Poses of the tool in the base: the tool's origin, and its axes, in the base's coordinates. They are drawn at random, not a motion.
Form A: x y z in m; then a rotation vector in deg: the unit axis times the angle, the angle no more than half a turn.
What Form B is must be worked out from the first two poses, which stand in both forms.
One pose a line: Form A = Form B
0.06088 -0.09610 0.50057 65.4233 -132.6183 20.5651 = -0.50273 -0.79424 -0.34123 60.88; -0.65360 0.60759 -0.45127 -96.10; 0.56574 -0.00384 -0.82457 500.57; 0 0 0 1
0.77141 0.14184 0.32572 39.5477 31.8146 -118.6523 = -0.47696 0.83713 -0.26782 771.41; -0.59084 -0.53097 -0.60744 141.84; -0.65071 -0.13148 0.74786 325.72; 0 0 0 1
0.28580 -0.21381 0.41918 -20.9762 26.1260 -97.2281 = -0.17136 0.85847 0.48339 285.80; -0.98513 -0.14333 -0.09469 -213.81; -0.01200 -0.49243 0.87027 419.18; 0 0 0 1
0.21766 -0.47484 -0.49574 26.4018 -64.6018 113.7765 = -0.62199 -0.78019 -0.06660 217.66; 0.45697 -0.29260 -0.83998 -474.84; 0.63585 -0.55289 0.53852 -495.74; 0 0 0 1
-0.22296 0.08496 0.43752 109.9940 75.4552 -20.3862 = 0.42749 0.88474 0.18571 -222.96; 0.67084 -0.17276 -0.72120 84.96; -0.60599 0.43289 -0.66737 437.52; 0 0 0 1
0.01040 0.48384 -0.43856 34.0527 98.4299 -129.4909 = -0.88829 0.42536 -0.17324 10.40; 0.05310 -0.27955 -0.95866 483.84; -0.45621 -0.86077 0.22574 -438.56; 0 0 0 1
